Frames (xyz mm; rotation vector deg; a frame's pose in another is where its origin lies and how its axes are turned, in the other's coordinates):
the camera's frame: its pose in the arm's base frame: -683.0 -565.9 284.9 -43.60 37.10 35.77
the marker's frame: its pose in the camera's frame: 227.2 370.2 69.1 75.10 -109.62 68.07
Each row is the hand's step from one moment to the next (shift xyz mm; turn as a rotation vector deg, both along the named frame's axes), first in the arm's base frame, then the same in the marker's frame.
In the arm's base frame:
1: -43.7 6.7 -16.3 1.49 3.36 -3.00
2: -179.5 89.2 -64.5 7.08 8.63 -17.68
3: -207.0 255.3 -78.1 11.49 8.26 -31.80
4: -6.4 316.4 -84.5 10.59 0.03 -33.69
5: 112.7 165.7 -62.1 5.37 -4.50 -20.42
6: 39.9 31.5 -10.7 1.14 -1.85 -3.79
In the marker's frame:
1: -26.7 25.4 -29.4 -1.41 -3.90 -2.30
2: -91.6 77.3 -173.1 -11.74 -16.59 -4.89
3: -69.6 18.9 -330.0 -23.39 -25.57 -3.24
4: 2.5 -171.4 -279.1 -27.53 -21.89 3.20
5: 21.0 -189.5 -87.5 -18.18 -10.39 5.26
6: 10.7 -50.3 -7.0 -3.59 -1.58 1.92

